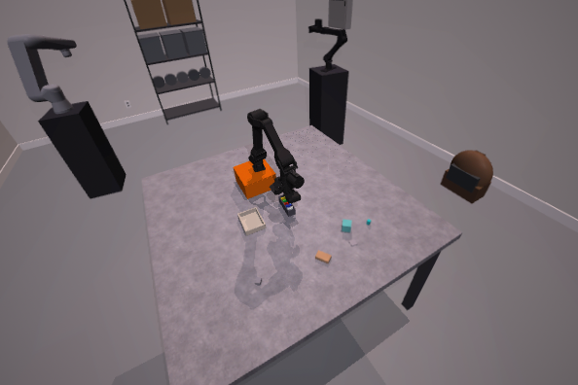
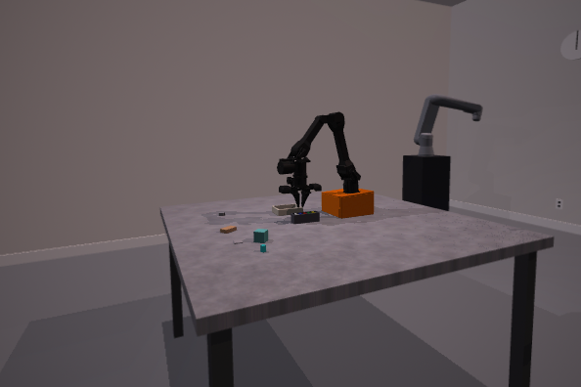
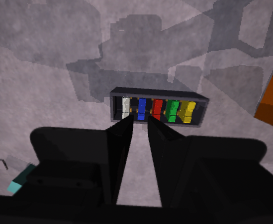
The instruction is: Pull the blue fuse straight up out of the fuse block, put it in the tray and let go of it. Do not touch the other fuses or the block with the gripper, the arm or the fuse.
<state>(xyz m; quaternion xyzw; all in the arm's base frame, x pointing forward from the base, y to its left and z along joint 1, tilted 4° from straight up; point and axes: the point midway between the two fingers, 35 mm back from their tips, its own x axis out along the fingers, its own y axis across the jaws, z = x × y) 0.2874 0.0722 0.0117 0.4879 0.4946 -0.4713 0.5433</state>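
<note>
Now: the blue fuse 4 cm below my gripper tip. Round my gripper tip: beige tray: 1 cm ahead, 20 cm to the right, 6 cm below; then orange-brown block: 33 cm ahead, 4 cm to the left, 6 cm below; then teal cube: 22 cm ahead, 21 cm to the left, 5 cm below.
</note>
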